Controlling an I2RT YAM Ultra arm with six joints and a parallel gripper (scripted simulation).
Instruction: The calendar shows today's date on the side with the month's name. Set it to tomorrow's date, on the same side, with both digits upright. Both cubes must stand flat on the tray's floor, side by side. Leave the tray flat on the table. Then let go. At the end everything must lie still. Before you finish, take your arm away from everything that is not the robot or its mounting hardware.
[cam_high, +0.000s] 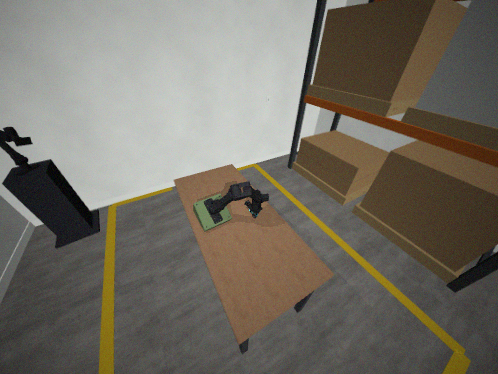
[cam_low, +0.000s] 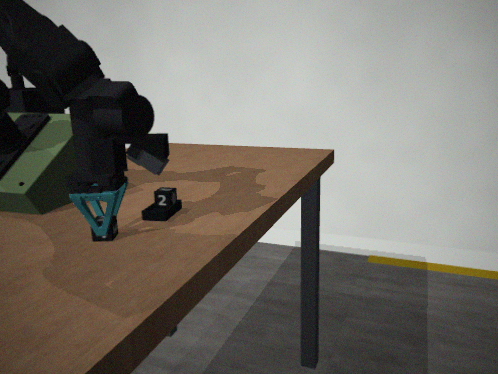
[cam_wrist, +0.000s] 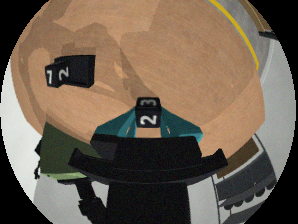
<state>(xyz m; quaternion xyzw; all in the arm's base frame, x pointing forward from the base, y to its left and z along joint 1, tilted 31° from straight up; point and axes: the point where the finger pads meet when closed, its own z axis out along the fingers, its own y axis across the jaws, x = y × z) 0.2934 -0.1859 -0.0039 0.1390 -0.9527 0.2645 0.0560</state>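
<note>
Right now my hand is right at the black cube. Also, from my hand: black tray (13 cm to the left, 3 cm ahead, 1 cm below).
</note>
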